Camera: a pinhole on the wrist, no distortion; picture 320 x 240 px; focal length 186.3 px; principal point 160.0 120.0 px. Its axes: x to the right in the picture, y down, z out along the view. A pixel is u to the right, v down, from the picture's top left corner.
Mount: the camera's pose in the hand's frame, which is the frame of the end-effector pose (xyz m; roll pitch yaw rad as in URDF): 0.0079 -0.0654 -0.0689 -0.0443 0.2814 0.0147
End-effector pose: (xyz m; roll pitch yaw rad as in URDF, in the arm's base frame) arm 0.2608 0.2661 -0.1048 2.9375 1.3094 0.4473
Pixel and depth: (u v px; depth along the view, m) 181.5 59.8 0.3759
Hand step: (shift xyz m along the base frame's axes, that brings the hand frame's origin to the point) -0.2823 -0.0171 -0.2325
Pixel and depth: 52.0 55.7 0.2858
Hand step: -0.3033 -0.0374 -0.0055
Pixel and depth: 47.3 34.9 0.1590
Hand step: -0.1748 0.0336 0.0016
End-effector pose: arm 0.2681 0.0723 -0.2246 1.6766 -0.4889 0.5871
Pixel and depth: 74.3 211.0 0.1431
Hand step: 0.0332 -0.0792 -0.0070
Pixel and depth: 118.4 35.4 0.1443
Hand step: 0.1029 -0.0129 -0.1080
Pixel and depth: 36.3 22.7 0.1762
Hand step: 0.0915 -0.0832 -0.1698
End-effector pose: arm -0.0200 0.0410 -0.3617 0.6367 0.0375 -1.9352
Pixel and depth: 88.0 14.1 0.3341
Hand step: -0.3398 0.1456 0.0952
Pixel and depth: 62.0 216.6 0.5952
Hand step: -0.0790 0.1511 0.6268
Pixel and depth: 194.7 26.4 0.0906
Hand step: -0.1056 -0.0116 -0.0527
